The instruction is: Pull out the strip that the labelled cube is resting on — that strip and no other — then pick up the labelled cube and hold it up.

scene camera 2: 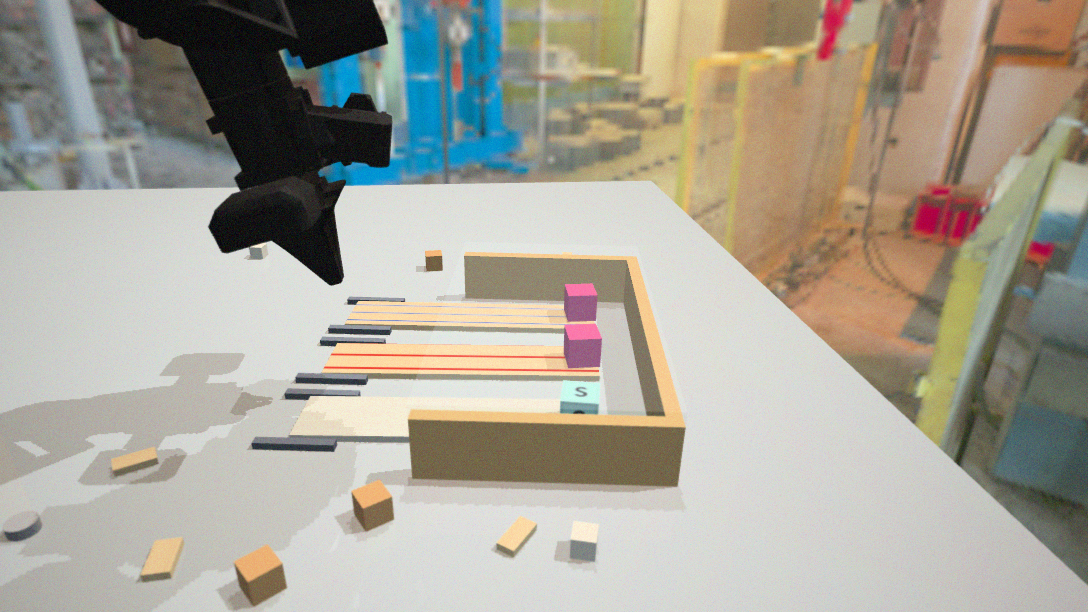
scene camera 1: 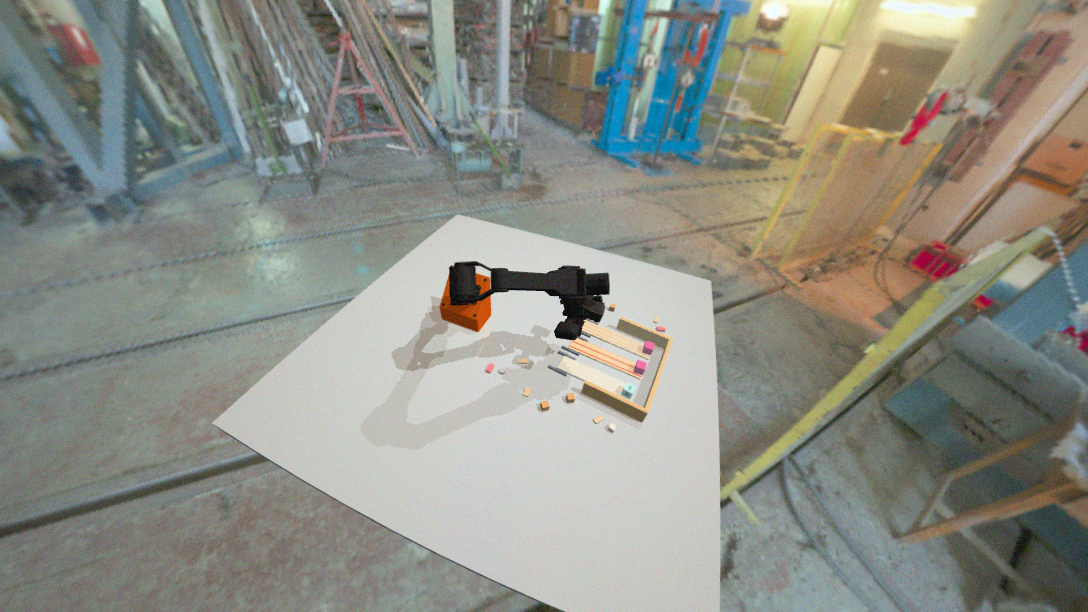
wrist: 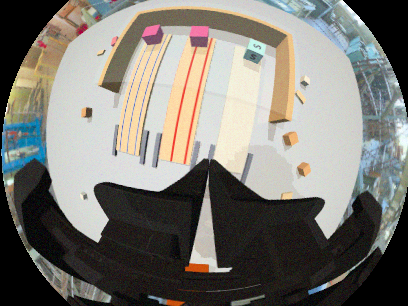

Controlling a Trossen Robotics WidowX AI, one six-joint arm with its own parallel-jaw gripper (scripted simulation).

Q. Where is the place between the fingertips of my gripper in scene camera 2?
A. At 337, 282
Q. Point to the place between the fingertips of my gripper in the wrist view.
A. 208, 163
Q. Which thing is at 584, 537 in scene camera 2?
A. A pale cube.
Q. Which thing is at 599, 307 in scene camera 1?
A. My gripper.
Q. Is my gripper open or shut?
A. Shut.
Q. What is my gripper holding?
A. Nothing.
